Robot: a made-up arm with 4 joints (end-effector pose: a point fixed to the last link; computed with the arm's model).
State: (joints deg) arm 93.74 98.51 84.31 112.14
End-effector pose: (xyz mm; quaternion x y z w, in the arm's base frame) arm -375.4 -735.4 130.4 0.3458 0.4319 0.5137 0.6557
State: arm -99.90 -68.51 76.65 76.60
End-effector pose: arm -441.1 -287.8 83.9 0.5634 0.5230 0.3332 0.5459
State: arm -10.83 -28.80 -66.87 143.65
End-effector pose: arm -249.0 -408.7 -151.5 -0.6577 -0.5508 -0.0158 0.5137
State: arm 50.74 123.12 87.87 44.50
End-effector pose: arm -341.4 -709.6 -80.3 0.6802 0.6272 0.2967 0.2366
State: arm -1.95 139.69 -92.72 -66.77
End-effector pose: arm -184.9 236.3 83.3 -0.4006 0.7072 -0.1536 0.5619
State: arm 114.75 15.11 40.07 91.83
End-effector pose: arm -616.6 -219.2 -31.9 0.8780 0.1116 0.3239 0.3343
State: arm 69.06 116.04 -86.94 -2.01
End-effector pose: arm -132.7 120.4 48.9 0.7255 -0.6867 0.0427 0.0196
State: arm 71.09 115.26 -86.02 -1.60
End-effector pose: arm -138.9 119.6 48.9 0.7306 -0.6805 0.0473 0.0303
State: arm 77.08 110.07 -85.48 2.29
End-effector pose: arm -136.3 119.6 65.1 0.7320 -0.6781 0.0288 0.0604
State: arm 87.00 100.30 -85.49 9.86
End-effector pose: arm -123.4 125.1 96.7 0.7262 -0.6786 -0.0152 0.1096
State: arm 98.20 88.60 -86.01 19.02
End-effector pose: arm -104.6 138.4 132.1 0.7128 -0.6782 -0.0726 0.1634
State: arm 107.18 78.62 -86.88 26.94
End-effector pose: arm -86.1 153.8 159.5 0.6967 -0.6759 -0.1261 0.2046
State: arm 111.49 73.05 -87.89 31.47
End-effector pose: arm -72.1 162.4 174.9 0.6847 -0.6749 -0.1616 0.2226
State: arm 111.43 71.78 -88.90 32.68
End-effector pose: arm -62.9 161.6 181.2 0.6791 -0.6773 -0.1781 0.2199
